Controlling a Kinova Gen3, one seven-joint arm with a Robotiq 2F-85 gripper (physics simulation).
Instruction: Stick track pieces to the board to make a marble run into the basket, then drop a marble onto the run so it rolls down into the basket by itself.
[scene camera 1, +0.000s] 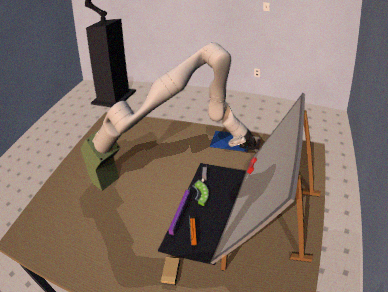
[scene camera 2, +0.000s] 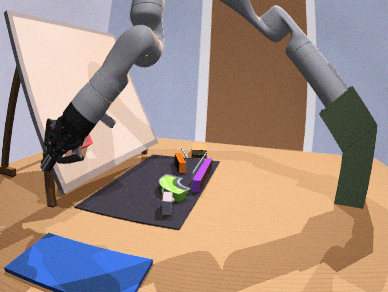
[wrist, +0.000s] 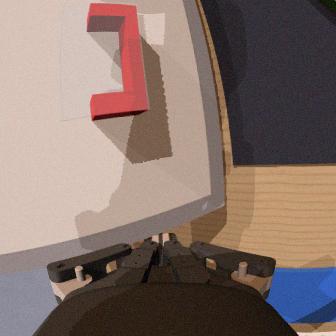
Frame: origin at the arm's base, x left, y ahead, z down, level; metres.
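Seen in the pictures: gripper, fingertip midpoint: (scene camera 2: 43, 169) (wrist: 160, 237); arm's base, origin of the base link: (scene camera 1: 102, 143) (scene camera 2: 337, 99).
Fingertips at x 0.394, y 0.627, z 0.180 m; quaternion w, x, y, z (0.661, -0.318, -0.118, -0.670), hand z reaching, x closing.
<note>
Pixels of each thing's top centre, then the offset from my fingertips to it. "spot": a spot on its surface instead. Level surfaces: height alone.
- red basket, surface spot: (wrist: 132, 65) (scene camera 2: 82, 144) (scene camera 1: 249, 163) spot: dx -0.139, dy -0.020, dz -0.034 m
- long purple track, middle of its top: (scene camera 2: 203, 161) (scene camera 1: 179, 206) dx -0.429, dy -0.246, dz +0.041 m
- green curved track with pale dots, middle of its top: (scene camera 2: 173, 183) (scene camera 1: 200, 191) dx -0.282, dy -0.207, dz +0.070 m
- short orange track, middle of its top: (scene camera 2: 180, 151) (scene camera 1: 192, 226) dx -0.517, dy -0.148, dz +0.041 m
- black mat, its level: dz +0.092 m
- small grey block, middle of its top: (scene camera 2: 167, 188) (scene camera 1: 204, 168) dx -0.156, dy -0.236, dz +0.041 m
- blue mat, middle of its top: (scene camera 2: 77, 265) (wrist: 305, 301) (scene camera 1: 231, 140) dx +0.160, dy -0.200, dz +0.087 m
- wooden block, middle of its top: (scene camera 1: 170, 269) (scene camera 2: 199, 146) dx -0.745, dy -0.150, dz +0.065 m
The grey-white board (scene camera 1: 272, 175) (scene camera 2: 55, 60) (wrist: 40, 165) leans on a wooden easel. The red basket (scene camera 1: 252, 165) (scene camera 2: 88, 142) (wrist: 132, 65) is on it near its lower edge; in the scene camera 2 view my gripper partly hides it. My gripper (scene camera 1: 257, 145) (scene camera 2: 46, 164) (wrist: 160, 237) is shut and empty, near the board's lower corner beside the basket. A long purple track (scene camera 1: 179, 212) (scene camera 2: 202, 175), a green curved track with pale dots (scene camera 1: 202, 195) (scene camera 2: 172, 185) and a short orange track (scene camera 1: 193, 231) (scene camera 2: 180, 163) lie apart on the black mat (scene camera 1: 222, 200) (scene camera 2: 125, 195) (wrist: 280, 100). No marble shows clearly.
A small grey block (scene camera 1: 204, 173) (scene camera 2: 167, 206) with a pale end lies on the black mat. A blue mat (scene camera 1: 220, 140) (scene camera 2: 80, 265) (wrist: 305, 295) lies beyond the black mat. A wooden block (scene camera 1: 170, 270) lies at its other end. The easel leg (scene camera 1: 300, 225) stands behind the board.
</note>
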